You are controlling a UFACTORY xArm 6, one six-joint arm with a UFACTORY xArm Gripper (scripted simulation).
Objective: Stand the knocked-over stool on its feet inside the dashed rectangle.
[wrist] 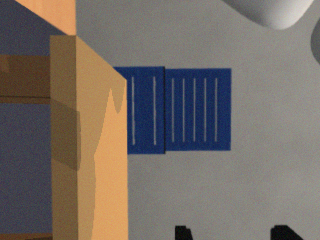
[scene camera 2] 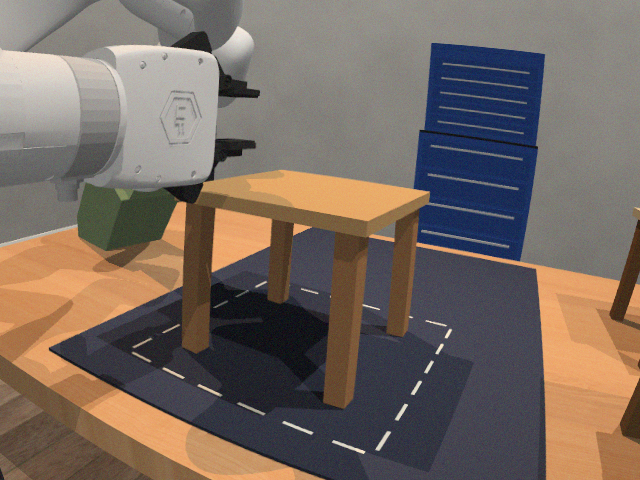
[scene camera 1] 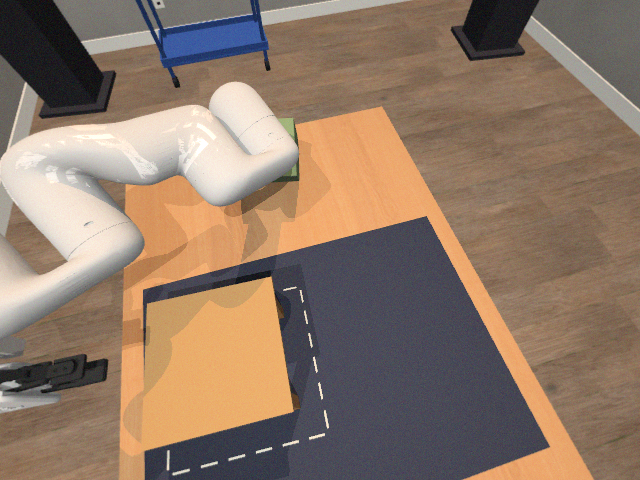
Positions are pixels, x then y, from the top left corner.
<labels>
wooden stool: wrist; scene camera 2 354,209; scene camera 1
same spot on wooden stool: (wrist: pixel 88 97) = (scene camera 1: pixel 161 318)
</labels>
